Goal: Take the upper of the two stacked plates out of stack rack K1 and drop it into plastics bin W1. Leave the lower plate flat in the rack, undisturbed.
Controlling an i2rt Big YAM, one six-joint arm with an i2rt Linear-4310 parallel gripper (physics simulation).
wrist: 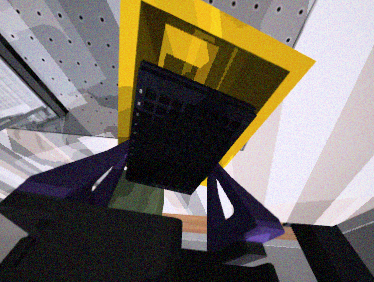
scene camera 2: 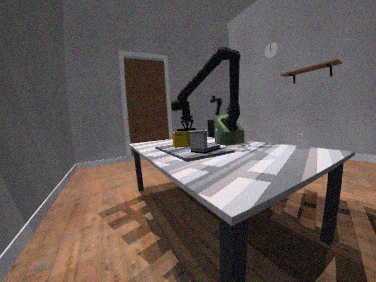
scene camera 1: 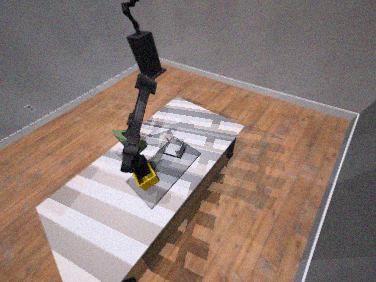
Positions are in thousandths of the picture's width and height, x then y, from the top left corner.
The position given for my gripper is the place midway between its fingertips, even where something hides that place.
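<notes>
A black plate (wrist: 485,459) is visible to me, as is my gripper (wrist: 464,544).
</notes>
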